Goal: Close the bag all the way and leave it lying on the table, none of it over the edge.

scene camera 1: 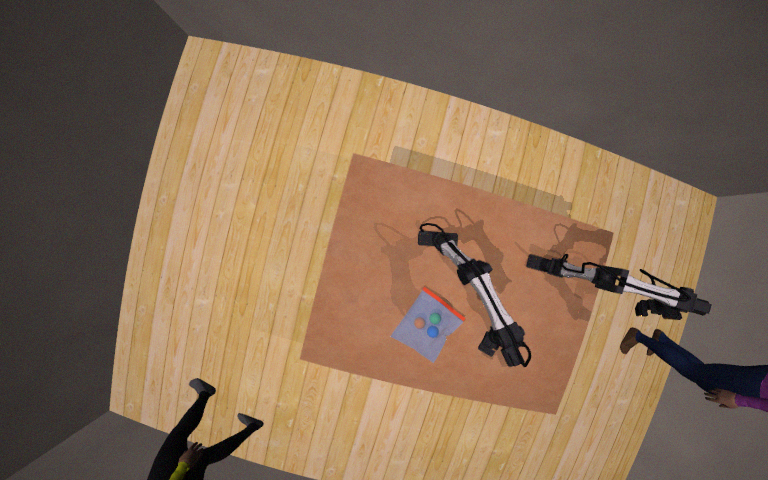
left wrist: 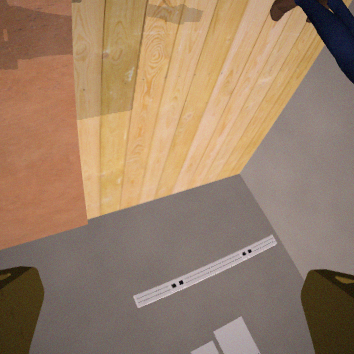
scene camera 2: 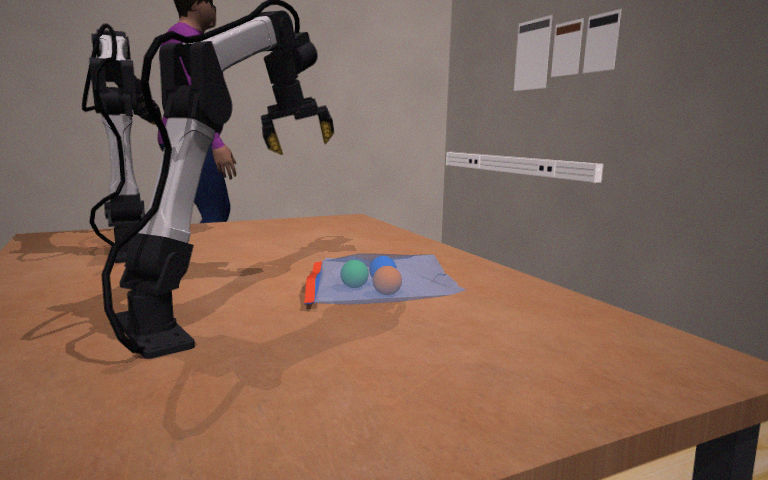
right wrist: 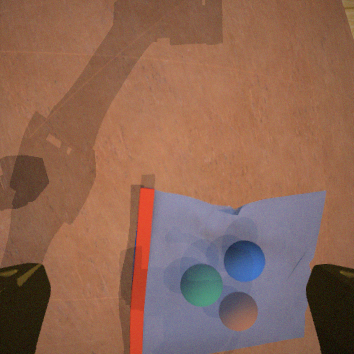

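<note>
The translucent blue-grey bag [scene camera 1: 413,340] [scene camera 2: 416,271] [right wrist: 285,220] lies flat on the brown table [scene camera 1: 362,226] [scene camera 2: 453,367], away from its edges. A green ball [scene camera 1: 434,318] [scene camera 2: 354,273] [right wrist: 201,285], a blue ball [scene camera 1: 432,331] [right wrist: 244,261] and an orange ball [scene camera 1: 419,323] [scene camera 2: 387,280] [right wrist: 238,311] are inside. The red strip [scene camera 1: 444,303] [scene camera 2: 310,289] [right wrist: 145,235] runs along its mouth; a blue sliver shows beside it, and its shadow falls alongside. My right gripper [scene camera 1: 488,344] [scene camera 2: 299,141] [right wrist: 178,281] is open and empty, high above the table. My left gripper [scene camera 1: 656,312] [left wrist: 172,285] is open, far from the bag.
The right arm's base stands on the table at the upper side of the bag in scene camera 1. The left arm stands farther right. The table edge [scene camera 2: 651,438] shows at the lower right of scene camera 2. Two people stand beyond the table.
</note>
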